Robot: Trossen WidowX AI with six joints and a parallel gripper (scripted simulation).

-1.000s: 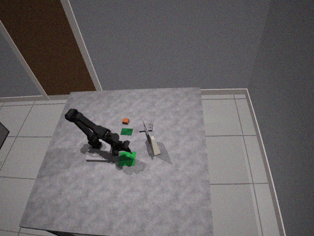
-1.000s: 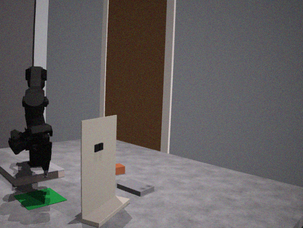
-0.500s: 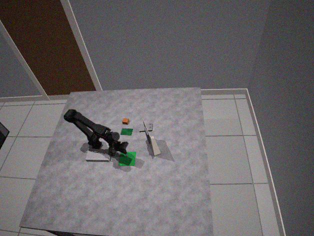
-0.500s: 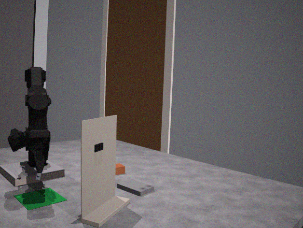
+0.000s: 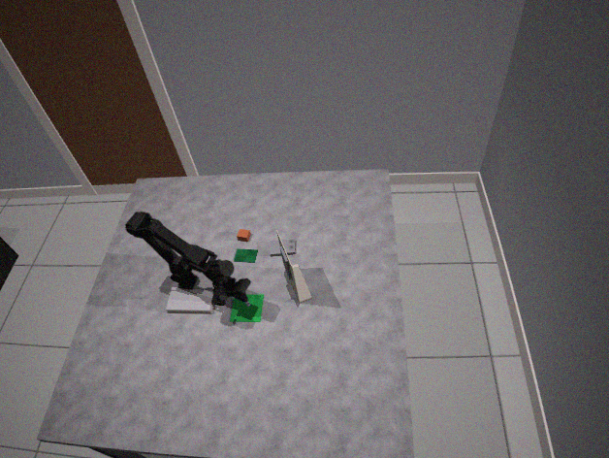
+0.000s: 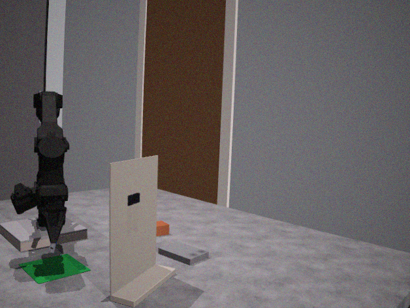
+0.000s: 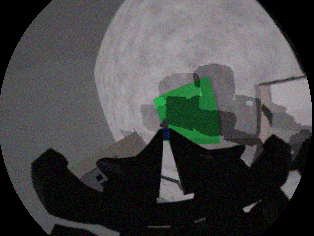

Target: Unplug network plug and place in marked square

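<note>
My gripper tip is now 10 mm past the green marked square and 60 mm above it. Also, from my gripper tip: network plug (right at my gripper tip); flat grey plate (70 mm ahead, 300 mm to the left, 50 mm below); cream upright panel (150 mm ahead, 120 mm to the left, 60 mm above).
</note>
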